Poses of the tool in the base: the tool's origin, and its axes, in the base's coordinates. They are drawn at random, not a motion.
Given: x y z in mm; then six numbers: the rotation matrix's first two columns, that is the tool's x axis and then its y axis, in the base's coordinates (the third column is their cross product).
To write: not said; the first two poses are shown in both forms.
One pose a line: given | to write
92 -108 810 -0.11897 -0.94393 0.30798 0.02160 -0.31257 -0.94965 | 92 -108 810; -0.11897 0.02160 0.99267; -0.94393 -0.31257 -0.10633; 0.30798 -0.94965 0.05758
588 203 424 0.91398 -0.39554 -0.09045 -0.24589 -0.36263 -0.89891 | 588 203 424; 0.91398 -0.24589 0.32275; -0.39554 -0.36263 0.84383; -0.09045 -0.89891 -0.42870
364 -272 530 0.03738 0.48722 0.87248 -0.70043 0.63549 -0.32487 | 364 -272 530; 0.03738 -0.70043 -0.71274; 0.48722 0.63549 -0.59897; 0.87248 -0.32487 0.36502
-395 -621 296 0.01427 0.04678 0.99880 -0.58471 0.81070 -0.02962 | -395 -621 296; 0.01427 -0.58471 -0.81111; 0.04678 0.81070 -0.58359; 0.99880 -0.02962 0.03892
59 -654 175 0.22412 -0.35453 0.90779 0.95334 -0.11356 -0.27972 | 59 -654 175; 0.22412 0.95334 0.20226; -0.35453 -0.11356 0.92812; 0.90779 -0.27972 0.31254
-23 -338 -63 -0.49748 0.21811 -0.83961 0.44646 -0.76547 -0.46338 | -23 -338 -63; -0.49748 0.44646 -0.74376; 0.21811 -0.76547 -0.60537; -0.83961 -0.46338 0.28343
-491 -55 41 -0.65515 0.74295 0.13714 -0.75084 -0.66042 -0.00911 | -491 -55 41; -0.65515 -0.75084 0.08380; 0.74295 -0.66042 -0.10894; 0.13714 -0.00911 0.99051
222 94 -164 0.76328 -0.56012 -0.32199 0.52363 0.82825 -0.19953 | 222 94 -164; 0.76328 0.52363 0.37845; -0.56012 0.82825 -0.01631; -0.32199 -0.19953 0.92548
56 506 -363 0.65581 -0.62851 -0.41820 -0.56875 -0.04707 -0.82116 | 56 506 -363; 0.65581 -0.56875 0.49642; -0.62851 -0.04707 0.77638; -0.41820 -0.82116 -0.38833
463 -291 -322 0.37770 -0.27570 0.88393 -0.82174 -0.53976 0.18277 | 463 -291 -322; 0.37770 -0.82174 0.42672; -0.27570 -0.53976 -0.79539; 0.88393 0.18277 -0.43042
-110 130 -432 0.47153 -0.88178 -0.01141 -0.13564 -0.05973 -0.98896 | -110 130 -432; 0.47153 -0.13564 0.87136; -0.88178 -0.05973 0.46787; -0.01141 -0.98896 -0.14777
